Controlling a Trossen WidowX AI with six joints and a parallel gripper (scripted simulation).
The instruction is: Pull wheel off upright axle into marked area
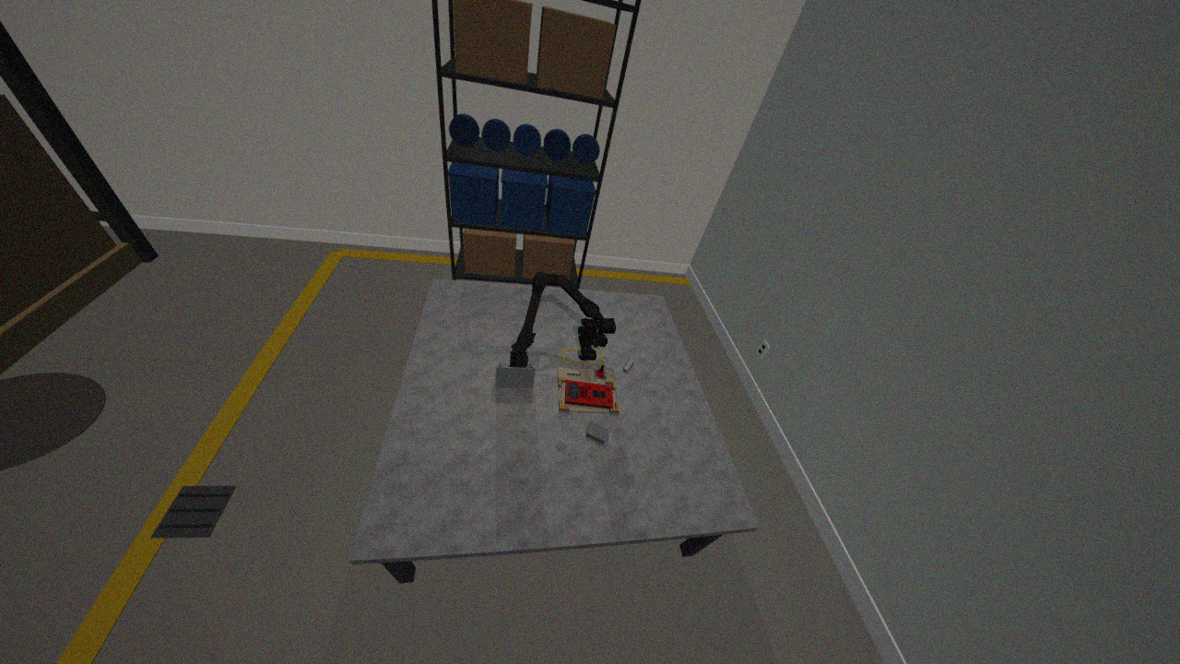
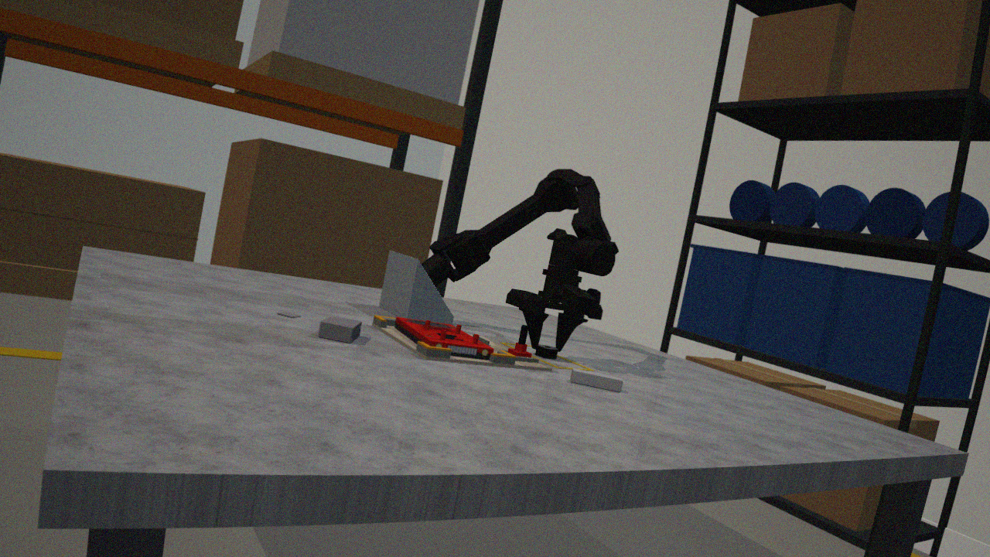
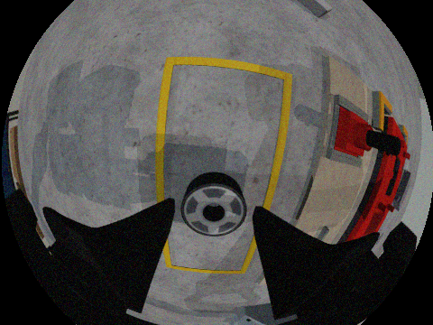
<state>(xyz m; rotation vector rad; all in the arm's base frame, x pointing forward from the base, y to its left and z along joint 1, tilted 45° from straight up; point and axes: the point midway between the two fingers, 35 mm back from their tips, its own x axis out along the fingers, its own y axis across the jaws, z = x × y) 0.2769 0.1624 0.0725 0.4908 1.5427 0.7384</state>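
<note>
My gripper tip is now right at the black wheel. From my gripper tip the other things lie so: black upright axle: 100 mm to the right, 70 mm ahead, 20 mm above.
</note>
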